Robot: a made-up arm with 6 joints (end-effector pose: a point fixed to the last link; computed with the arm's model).
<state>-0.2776 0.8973 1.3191 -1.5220 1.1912 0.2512</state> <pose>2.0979 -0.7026 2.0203 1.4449 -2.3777 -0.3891</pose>
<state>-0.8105 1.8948 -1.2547 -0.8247 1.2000 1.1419</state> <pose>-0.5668 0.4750 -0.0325 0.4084 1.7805 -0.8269</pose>
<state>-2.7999 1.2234 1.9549 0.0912 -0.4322 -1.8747</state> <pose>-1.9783 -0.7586 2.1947 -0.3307 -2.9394 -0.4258</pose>
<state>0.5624 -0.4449 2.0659 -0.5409 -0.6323 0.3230</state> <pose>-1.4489 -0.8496 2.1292 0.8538 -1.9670 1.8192</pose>
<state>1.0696 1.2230 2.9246 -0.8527 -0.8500 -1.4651</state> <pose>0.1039 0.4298 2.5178 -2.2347 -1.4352 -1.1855</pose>
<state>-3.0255 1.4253 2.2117 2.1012 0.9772 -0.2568</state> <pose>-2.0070 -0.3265 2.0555 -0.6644 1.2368 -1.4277</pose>
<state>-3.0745 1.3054 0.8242 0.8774 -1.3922 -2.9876</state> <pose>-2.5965 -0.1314 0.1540 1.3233 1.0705 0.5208</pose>
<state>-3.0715 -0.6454 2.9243 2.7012 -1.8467 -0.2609</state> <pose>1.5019 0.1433 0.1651 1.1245 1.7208 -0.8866</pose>
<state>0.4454 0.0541 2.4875 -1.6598 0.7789 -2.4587</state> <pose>-1.0987 -0.6076 2.2160 0.0738 -1.6170 -0.8327</pose>
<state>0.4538 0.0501 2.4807 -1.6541 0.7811 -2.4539</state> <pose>-1.0945 -0.6169 2.2201 0.0762 -1.6058 -0.8326</pose>
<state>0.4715 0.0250 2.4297 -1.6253 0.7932 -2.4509</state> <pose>-1.0811 -0.6341 2.2577 0.0748 -1.5616 -0.8366</pose>
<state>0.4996 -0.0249 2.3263 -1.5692 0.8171 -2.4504</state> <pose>-1.0542 -0.6580 2.3322 0.0659 -1.4800 -0.8451</pose>
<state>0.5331 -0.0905 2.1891 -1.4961 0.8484 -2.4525</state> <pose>-1.0149 -0.6805 2.4250 0.0475 -1.3788 -0.8564</pose>
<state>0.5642 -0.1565 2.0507 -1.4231 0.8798 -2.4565</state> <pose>-0.9713 -0.6947 2.5104 0.0229 -1.2836 -0.8687</pose>
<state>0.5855 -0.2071 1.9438 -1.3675 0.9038 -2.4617</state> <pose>-0.9354 -0.6986 2.5708 0.0000 -1.2156 -0.8794</pose>
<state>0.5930 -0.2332 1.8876 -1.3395 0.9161 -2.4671</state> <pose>-0.9171 -0.6954 2.6010 -0.0138 -1.1839 -0.8864</pose>
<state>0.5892 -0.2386 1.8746 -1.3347 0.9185 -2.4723</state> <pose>-0.9152 -0.6889 2.6087 -0.0180 -1.1809 -0.8899</pose>
